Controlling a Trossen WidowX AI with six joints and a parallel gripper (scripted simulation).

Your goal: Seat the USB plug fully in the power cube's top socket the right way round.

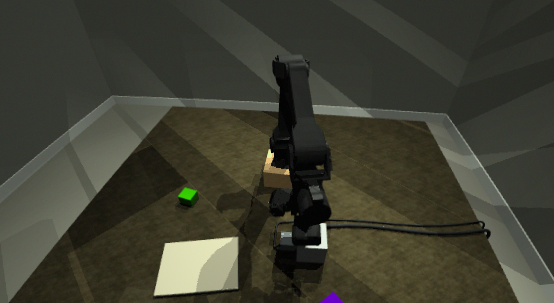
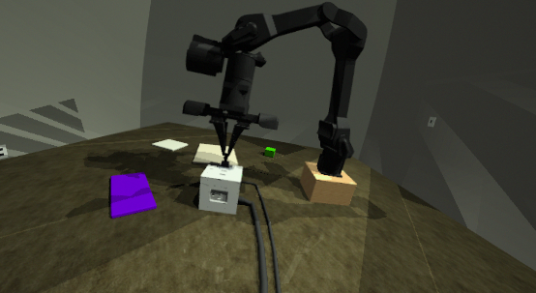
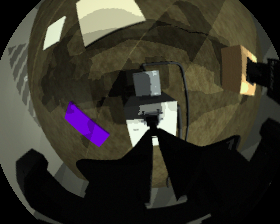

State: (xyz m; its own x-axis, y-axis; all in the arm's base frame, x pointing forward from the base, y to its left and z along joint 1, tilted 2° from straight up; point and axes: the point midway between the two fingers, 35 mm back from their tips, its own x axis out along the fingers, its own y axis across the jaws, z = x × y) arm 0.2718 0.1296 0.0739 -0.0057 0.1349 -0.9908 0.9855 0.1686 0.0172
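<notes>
The dark USB plug is 20 mm below my gripper tip. The rest, counted from my gripper tip: purple flat block (180 mm ahead, 100 mm below, 70 mm to the left); then cream sheet (270 mm to the right, 120 mm ahead, 100 mm below); then small green cube (410 mm to the right, 90 mm below, 80 mm behind).
</notes>
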